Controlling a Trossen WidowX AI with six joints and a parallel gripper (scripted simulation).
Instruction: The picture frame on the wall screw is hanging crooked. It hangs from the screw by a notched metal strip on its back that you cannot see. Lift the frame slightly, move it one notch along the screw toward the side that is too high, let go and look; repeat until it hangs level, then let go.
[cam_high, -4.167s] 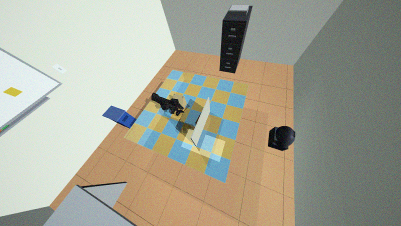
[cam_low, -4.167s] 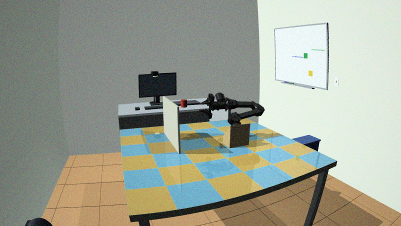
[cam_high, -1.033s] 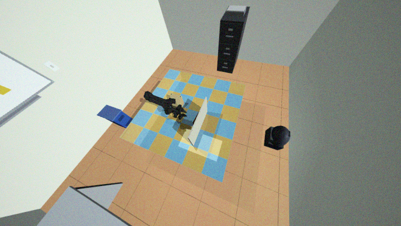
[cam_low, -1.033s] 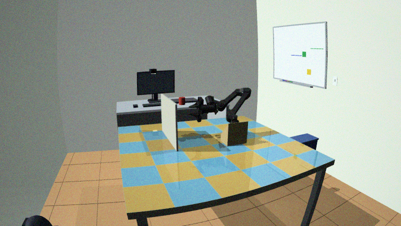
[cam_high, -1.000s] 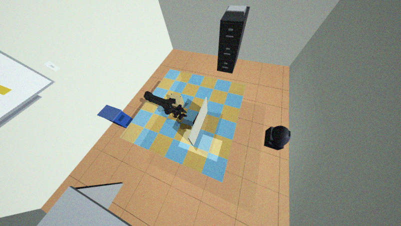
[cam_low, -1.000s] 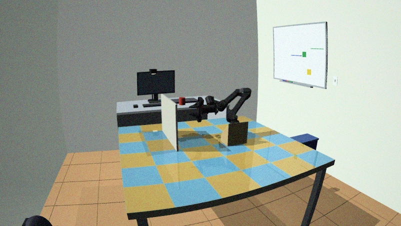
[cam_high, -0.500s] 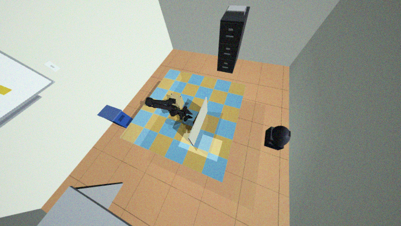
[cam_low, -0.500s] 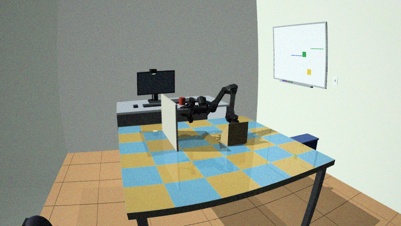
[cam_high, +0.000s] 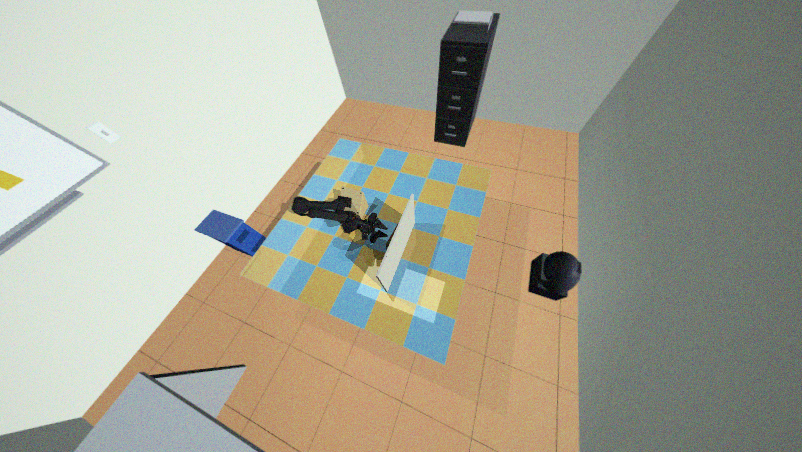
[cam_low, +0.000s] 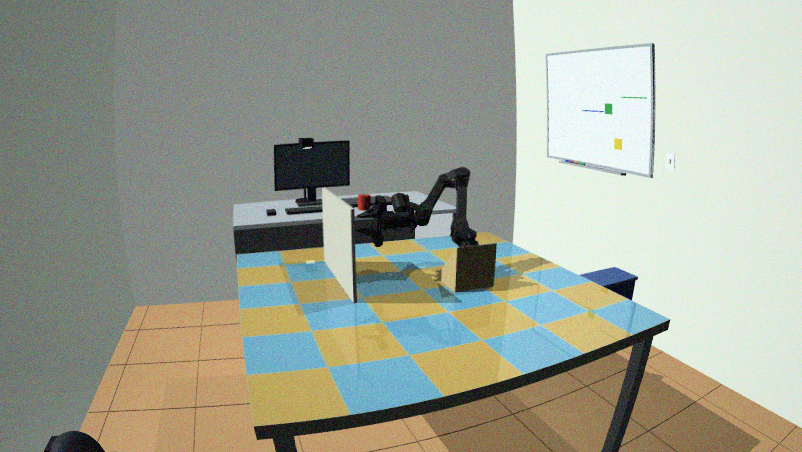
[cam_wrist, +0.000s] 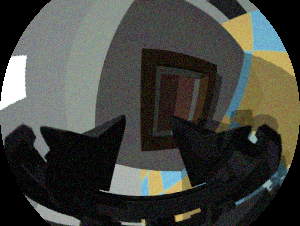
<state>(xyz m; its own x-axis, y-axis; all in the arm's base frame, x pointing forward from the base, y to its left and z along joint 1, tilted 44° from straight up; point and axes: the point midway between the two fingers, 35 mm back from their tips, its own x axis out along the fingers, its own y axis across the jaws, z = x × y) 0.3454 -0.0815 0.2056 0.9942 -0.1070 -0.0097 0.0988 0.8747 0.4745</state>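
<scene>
My gripper tip is 5 cm short of the picture frame, 2 cm to the left of it and 5 cm above it. From my gripper tip the other things lie so: wall panel: 6 cm ahead, 2 cm to the right, 6 cm below.
</scene>
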